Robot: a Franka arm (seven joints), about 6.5 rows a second.
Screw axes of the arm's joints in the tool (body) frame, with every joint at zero. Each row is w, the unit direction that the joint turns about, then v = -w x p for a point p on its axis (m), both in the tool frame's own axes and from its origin. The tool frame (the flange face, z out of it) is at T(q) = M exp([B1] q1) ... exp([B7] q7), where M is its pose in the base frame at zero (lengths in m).
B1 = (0, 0, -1, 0, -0.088, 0)
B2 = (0, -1, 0, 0.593, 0, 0.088)
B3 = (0, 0, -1, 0, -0.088, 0)
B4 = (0, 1, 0, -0.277, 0, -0.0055)
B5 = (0, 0, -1, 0, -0.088, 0)
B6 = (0, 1, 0, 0.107, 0, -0.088)
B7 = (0, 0, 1, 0, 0, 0)
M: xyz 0.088 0 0.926 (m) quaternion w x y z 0 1 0 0
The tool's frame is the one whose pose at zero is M.
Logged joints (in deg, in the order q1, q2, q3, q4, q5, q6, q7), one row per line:
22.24, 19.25, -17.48, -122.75, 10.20, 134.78, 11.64
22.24, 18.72, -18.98, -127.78, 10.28, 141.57, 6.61
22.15, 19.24, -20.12, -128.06, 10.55, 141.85, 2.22
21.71, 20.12, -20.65, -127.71, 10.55, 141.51, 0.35
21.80, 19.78, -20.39, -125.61, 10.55, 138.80, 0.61
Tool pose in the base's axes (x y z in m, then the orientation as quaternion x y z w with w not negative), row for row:
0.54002, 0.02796, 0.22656, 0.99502, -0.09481, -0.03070, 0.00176
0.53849, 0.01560, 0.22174, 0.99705, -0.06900, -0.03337, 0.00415
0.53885, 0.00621, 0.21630, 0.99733, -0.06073, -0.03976, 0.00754
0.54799, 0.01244, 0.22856, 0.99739, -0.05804, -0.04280, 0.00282
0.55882, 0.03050, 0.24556, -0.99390, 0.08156, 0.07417, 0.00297
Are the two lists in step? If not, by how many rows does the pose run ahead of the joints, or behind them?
The pose runs 1 row ahead of the joints: the pose in row i belongs to the joints in row i + 1.
